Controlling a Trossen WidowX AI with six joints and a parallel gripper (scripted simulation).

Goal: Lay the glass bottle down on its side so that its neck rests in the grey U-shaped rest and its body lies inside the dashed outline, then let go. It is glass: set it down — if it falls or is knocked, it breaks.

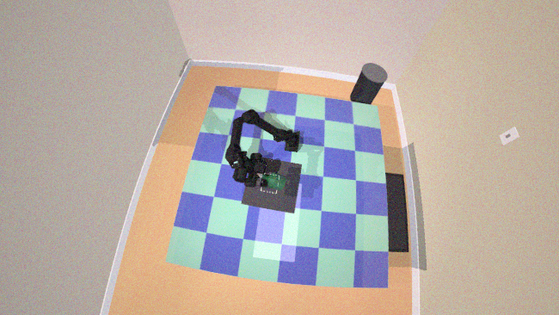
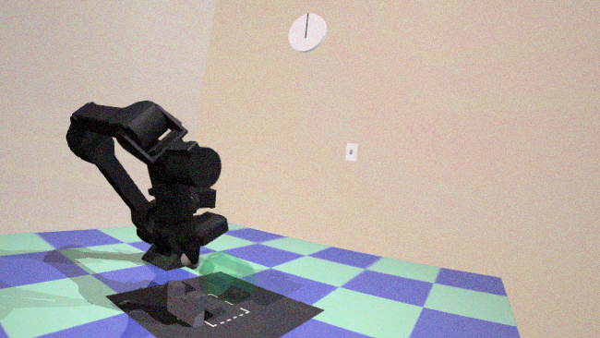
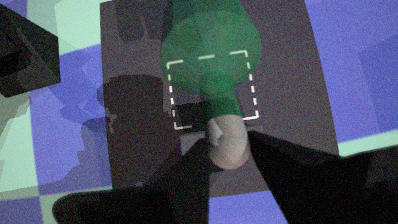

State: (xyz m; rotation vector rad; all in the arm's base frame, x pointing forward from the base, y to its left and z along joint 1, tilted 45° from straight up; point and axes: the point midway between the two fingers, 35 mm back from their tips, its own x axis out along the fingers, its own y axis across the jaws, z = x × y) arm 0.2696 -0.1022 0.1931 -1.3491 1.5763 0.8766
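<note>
My gripper tip is now 110 mm above the dark mat, 70 mm to the right of it and 10 mm short of it. The rest, counted from my gripper tip: green glass bottle (40 mm to the left, 20 mm below, 10 mm ahead).
</note>
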